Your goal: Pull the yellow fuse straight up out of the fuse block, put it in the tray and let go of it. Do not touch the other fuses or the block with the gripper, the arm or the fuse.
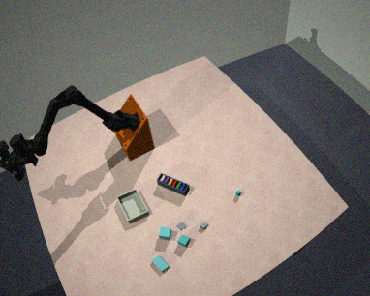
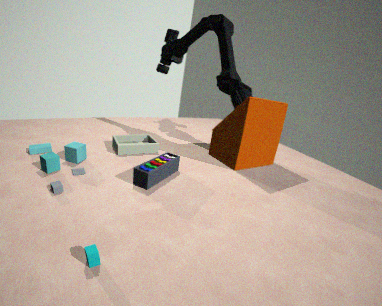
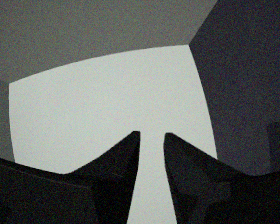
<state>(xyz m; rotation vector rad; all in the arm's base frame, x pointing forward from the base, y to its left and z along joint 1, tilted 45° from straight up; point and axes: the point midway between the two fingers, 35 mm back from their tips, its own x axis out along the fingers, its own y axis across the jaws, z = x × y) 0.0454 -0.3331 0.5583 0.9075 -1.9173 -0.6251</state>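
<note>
The yellow fuse is 70 cm to the left of my gripper tip, 30 cm below it and 22 cm ahead of it. From my gripper tip the other things lie so: grey tray: 51 cm to the left, 33 cm below, 25 cm ahead.
</note>
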